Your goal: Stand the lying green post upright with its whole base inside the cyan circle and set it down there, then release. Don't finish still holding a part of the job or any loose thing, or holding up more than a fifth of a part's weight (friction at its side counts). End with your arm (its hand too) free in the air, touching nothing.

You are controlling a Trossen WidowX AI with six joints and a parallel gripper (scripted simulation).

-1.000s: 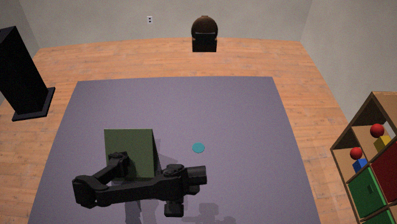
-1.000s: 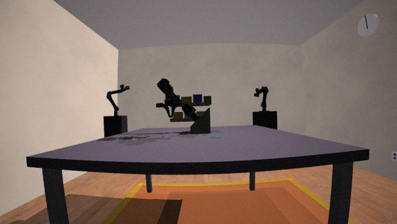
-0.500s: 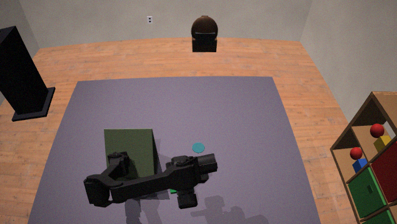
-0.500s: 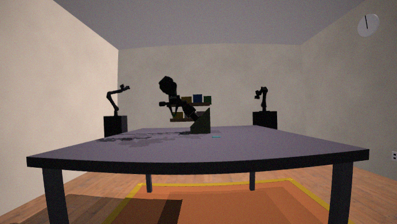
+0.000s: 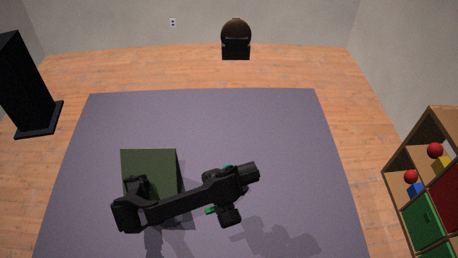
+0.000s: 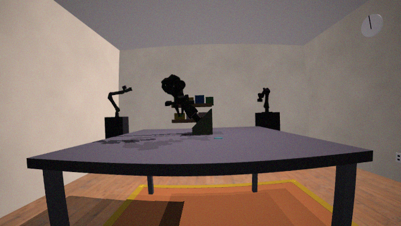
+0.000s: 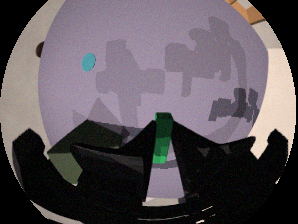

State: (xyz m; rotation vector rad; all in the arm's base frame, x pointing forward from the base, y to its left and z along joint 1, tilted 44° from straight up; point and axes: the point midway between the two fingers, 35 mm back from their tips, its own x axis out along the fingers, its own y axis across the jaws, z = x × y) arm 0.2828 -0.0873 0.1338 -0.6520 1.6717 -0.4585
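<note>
Now: the cyan circle 70 mm ahead of my hand, 230 mm to the left of it and 180 mm below it. The rest, counted from my hand: green post 20 mm behind, 30 mm below.
</note>
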